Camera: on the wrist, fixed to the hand. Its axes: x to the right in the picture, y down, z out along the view.
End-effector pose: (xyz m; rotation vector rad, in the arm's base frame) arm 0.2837 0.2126 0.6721 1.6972 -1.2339 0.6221
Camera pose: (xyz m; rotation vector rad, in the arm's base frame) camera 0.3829 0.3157 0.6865 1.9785 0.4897 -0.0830
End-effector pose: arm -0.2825 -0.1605 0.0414 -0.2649 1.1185 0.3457
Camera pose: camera -0.3346 -0.2875 -0.0015 -0.9922 0.8930 -1.1663
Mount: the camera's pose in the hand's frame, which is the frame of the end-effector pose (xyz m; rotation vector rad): 0.0011 -0.0940 -0.1088 0.1174 0.2751 -1.5672
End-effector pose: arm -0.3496 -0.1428 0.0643 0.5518 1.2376 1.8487
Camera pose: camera -0.3928 -0.1843 -0.0664 -0.5758 1.2922 0.4942
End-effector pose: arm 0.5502 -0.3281 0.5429 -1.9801 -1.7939 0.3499
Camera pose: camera 0.5192 -0.3381 0.6829 -0.1234 -2.3778 -0.3133
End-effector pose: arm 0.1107 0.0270 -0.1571 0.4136 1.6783 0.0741
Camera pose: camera -0.0162 -0.0398 -0.1678 -0.9263 1.8563 -1.1509
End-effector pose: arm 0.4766 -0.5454 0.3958 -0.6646 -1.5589 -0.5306
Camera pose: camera 0.4908 -0.6876 0.4121 0.8641 -1.5701 -1.5484
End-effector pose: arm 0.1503 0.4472 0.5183 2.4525 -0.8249 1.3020
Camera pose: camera 0.1316 0.5728 0.5858 1.8733 1.0982 0.8751
